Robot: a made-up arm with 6 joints.
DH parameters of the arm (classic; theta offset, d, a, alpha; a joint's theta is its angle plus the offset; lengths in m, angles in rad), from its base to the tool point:
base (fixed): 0 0 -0.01 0
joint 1: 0 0.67 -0.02 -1.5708
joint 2: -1.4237 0 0.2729 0
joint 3: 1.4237 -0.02 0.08 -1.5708
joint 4: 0 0.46 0.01 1.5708
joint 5: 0 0 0.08 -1.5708
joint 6: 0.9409 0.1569 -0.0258 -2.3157
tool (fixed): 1.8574 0.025 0 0
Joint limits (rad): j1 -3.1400..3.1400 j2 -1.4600..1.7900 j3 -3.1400..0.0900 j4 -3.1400..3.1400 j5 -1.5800..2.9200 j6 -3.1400..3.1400
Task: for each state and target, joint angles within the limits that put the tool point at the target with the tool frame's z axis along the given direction. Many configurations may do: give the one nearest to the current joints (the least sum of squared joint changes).
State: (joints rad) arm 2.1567 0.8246 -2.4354 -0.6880 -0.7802 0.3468
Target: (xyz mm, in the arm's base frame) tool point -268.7 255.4 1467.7 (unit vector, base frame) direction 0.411 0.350 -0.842
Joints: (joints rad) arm 2.2632 0.2679 -2.7386 -0.5750 -0.0315 0.4032
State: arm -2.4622 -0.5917 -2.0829 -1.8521 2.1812 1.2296
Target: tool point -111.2 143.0 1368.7 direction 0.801 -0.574 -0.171
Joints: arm -2.0664 -0.5391 -2.4723 -1.3167 2.1489 1.1830
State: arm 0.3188 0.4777 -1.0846 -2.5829 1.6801 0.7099
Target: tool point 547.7 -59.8 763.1 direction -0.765 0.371 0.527
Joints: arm 0.0917 -0.0710 -0.9892 -2.0778 1.1367 0.2031
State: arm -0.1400 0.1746 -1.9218 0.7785 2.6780 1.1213
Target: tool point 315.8 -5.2 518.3 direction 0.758 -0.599 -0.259
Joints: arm -0.2330 0.7513 -1.0186 0.7997 2.8834 1.0096
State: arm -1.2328 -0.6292 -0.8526 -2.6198 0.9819 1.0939
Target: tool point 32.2 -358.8 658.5 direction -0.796 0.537 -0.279
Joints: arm -1.3029 -0.8925 0.0210 -3.0879 1.4853 1.7484
